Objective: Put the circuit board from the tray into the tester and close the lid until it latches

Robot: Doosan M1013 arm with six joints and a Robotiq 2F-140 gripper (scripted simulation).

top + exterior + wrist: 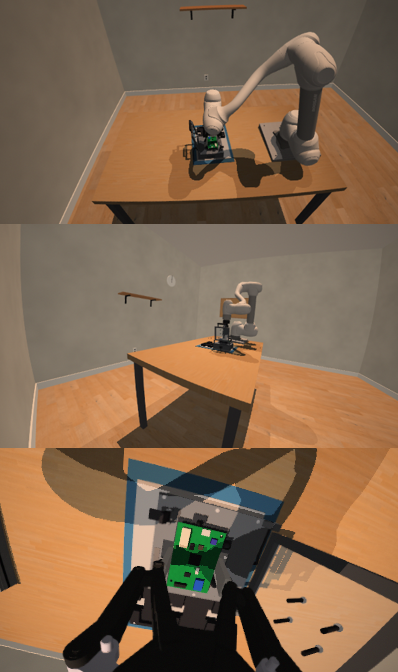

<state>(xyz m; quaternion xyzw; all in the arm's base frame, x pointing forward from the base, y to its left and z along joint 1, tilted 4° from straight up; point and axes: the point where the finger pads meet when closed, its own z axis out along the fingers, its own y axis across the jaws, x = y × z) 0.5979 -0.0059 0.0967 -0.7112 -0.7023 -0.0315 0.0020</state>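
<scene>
My hand is 2 cm above the green circuit board. The rest, counted from my hand: dark block (6 cm behind, 6 cm to the left, 2 cm below); tester lid (13 cm ahead, 8 cm above).
</scene>
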